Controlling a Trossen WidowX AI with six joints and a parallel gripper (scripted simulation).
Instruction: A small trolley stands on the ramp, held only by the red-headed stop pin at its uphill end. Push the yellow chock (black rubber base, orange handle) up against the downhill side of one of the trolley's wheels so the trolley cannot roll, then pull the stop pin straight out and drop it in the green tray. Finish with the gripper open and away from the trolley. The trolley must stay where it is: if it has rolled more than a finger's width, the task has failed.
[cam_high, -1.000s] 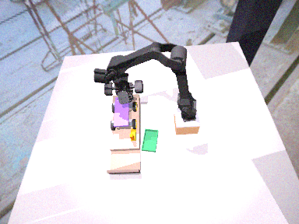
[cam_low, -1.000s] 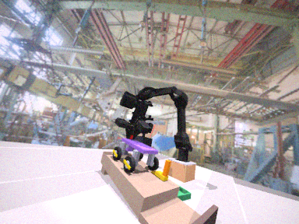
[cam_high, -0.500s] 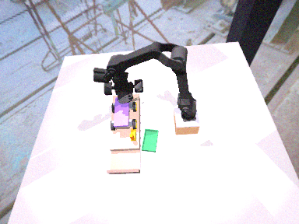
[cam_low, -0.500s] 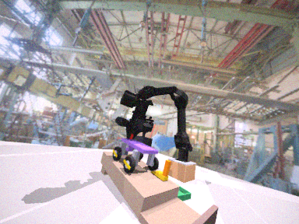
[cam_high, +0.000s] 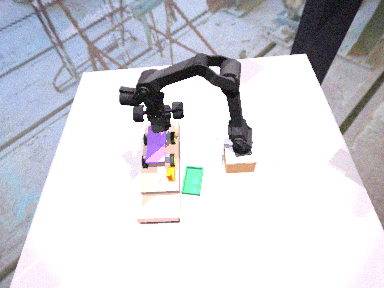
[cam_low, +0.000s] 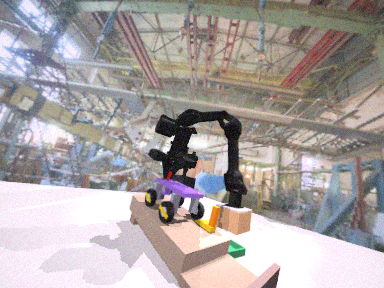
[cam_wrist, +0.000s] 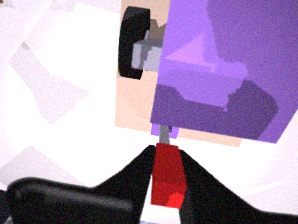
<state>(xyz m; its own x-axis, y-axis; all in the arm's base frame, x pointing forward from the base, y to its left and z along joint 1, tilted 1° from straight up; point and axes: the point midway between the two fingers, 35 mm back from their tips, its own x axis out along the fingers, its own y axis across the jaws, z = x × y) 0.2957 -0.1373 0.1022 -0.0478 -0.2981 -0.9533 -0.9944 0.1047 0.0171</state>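
Now: gripper tip 80 mm past the green tray, 210 mm to the right of it and 160 mm above it. Also, from my gripper tip: brown ramp (30 mm ahead, 100 mm to the left, 110 mm below); red-headed stop pin (right at my gripper tip); purple trolley (30 mm ahead, 100 mm to the left, 50 mm below).
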